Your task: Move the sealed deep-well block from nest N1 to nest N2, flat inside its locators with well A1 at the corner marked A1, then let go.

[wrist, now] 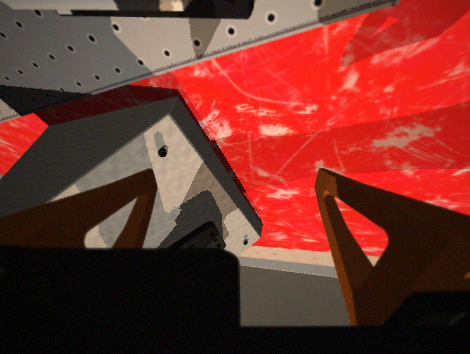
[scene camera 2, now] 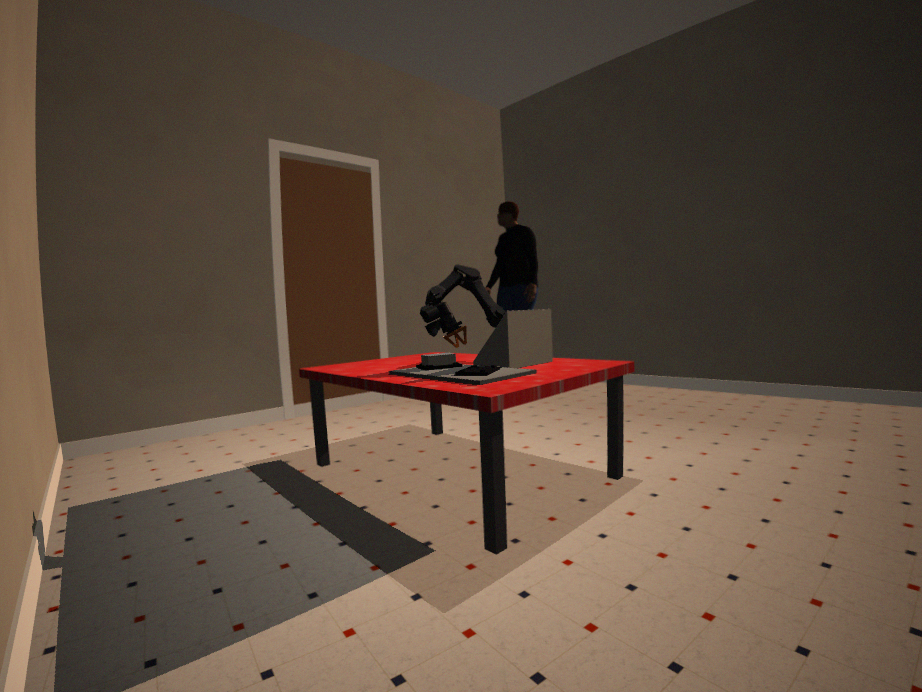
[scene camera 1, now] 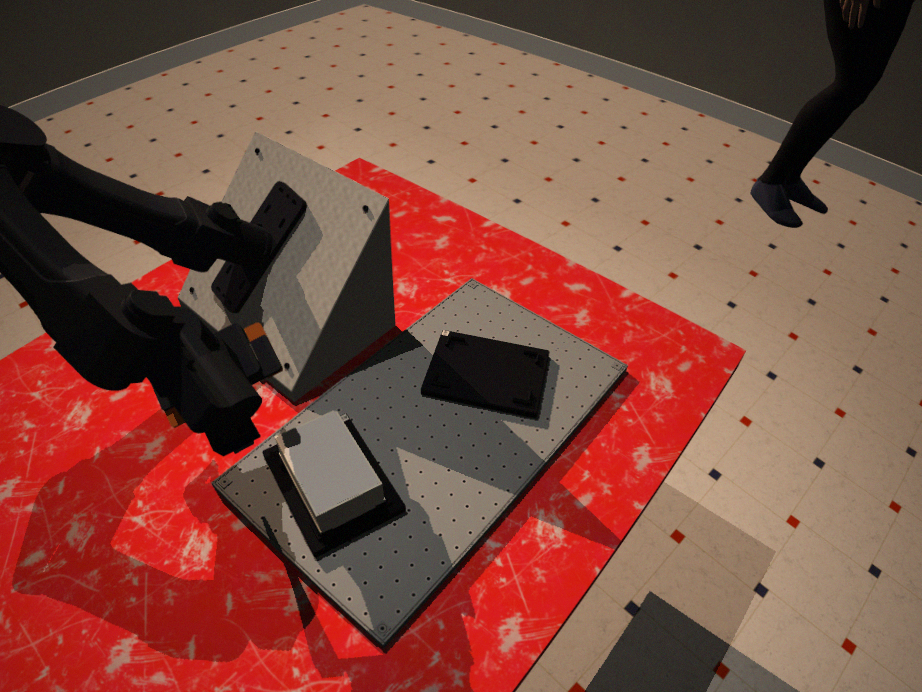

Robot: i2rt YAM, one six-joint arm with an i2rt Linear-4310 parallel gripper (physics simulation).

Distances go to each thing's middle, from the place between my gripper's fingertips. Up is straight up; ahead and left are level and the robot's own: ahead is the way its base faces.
The grey block (scene camera 1: 336, 482) lies 15 cm ahead of my hand, 3 cm to the left of it and 4 cm below it. Also, from my hand: perforated grey plate (scene camera 1: 454, 465) (16 cm ahead, 20 cm to the left, 8 cm below).
